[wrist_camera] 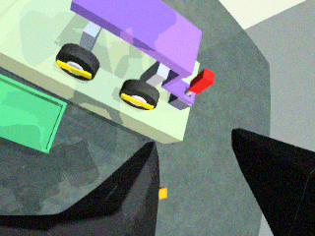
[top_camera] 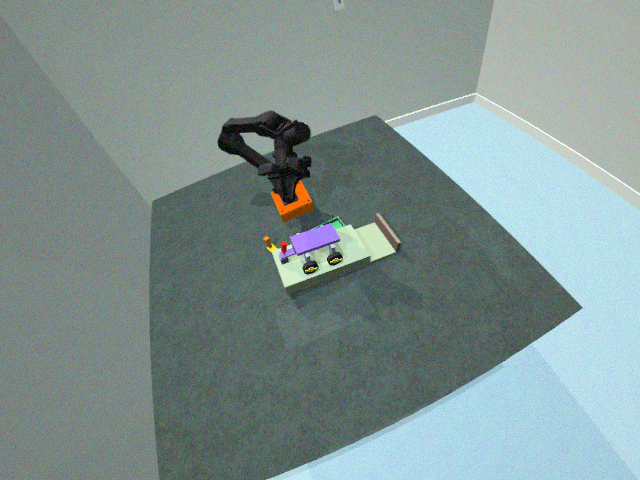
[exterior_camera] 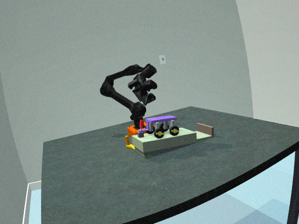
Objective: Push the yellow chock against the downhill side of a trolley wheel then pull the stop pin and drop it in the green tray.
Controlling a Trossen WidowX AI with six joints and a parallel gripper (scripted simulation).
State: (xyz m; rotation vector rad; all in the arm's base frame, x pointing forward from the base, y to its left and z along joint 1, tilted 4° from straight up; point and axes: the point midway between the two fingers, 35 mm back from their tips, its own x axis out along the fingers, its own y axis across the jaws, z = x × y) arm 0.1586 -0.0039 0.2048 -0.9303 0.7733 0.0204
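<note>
Right now my gripper tip is 200 mm above the yellow chock and 110 mm to the left of it. From my gripper tip the other things lie so: purple trolley (130 mm ahead, 110 mm below, 30 mm to the left); then red-headed stop pin (110 mm ahead, 100 mm below, 70 mm to the right); then pale green ramp (180 mm below, 130 mm ahead, 30 mm to the left).
</note>
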